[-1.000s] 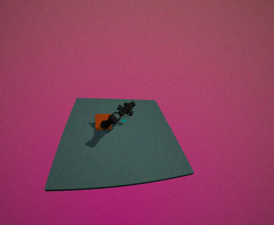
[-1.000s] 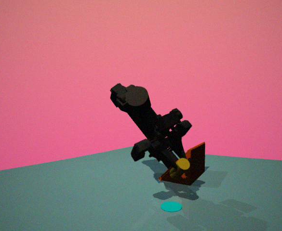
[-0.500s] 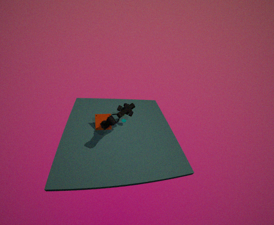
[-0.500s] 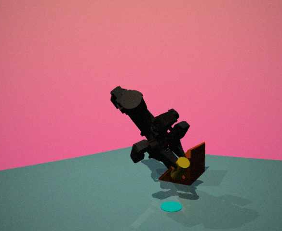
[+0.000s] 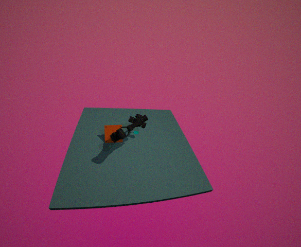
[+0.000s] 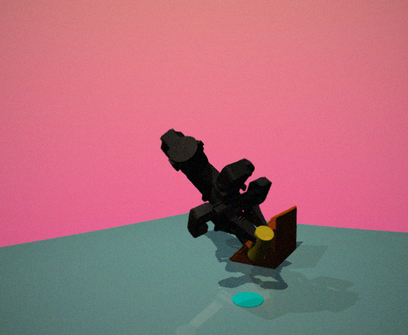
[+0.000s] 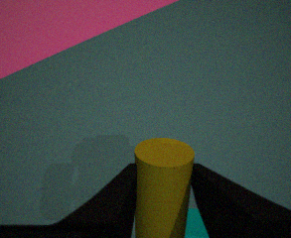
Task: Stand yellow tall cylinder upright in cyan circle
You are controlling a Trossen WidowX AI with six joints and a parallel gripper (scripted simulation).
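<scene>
Right now the cyan circle is 30 mm to the right of my gripper tip and 130 mm below it. Also, from my gripper tip: yellow cylinder (10 mm behind, 10 mm to the right, 20 mm below).
</scene>
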